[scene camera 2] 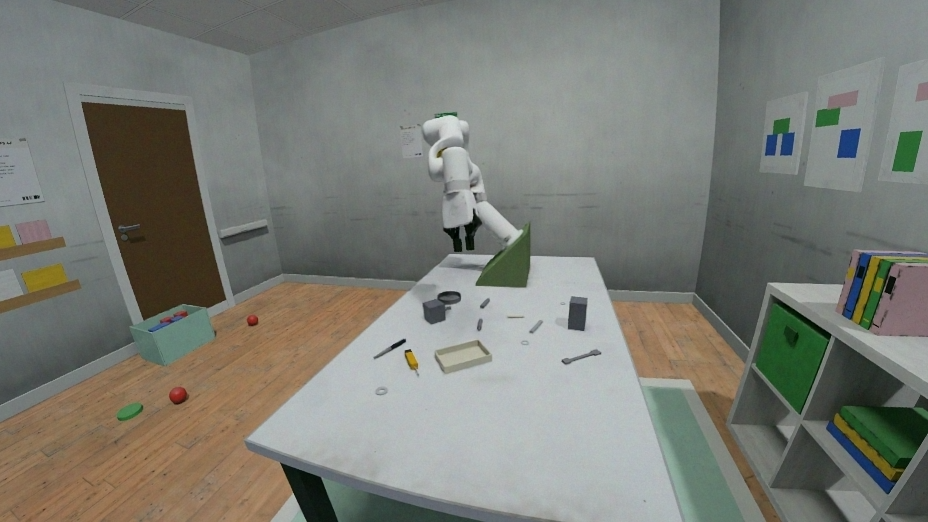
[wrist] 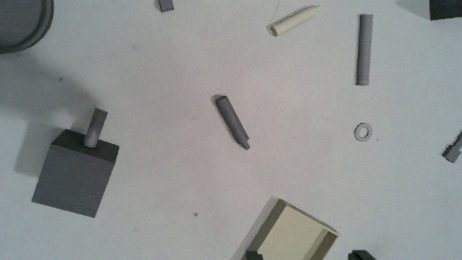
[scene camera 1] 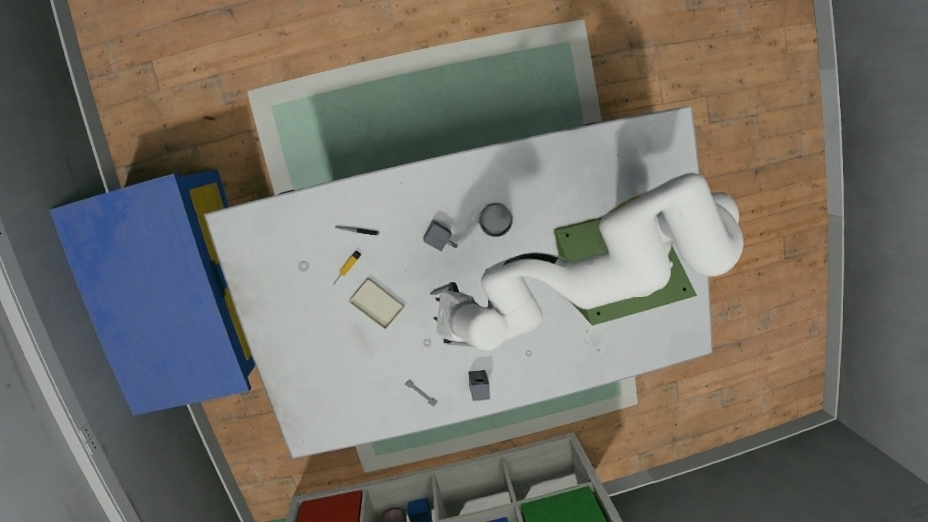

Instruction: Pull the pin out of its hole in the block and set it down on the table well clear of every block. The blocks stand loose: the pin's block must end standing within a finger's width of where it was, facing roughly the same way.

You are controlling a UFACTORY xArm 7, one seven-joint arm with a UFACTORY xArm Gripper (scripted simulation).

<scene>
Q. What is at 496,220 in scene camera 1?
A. A round dish.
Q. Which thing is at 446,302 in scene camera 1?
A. The gripper.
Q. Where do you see a grey block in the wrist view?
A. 73,177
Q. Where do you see a cream tray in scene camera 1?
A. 371,300
</scene>
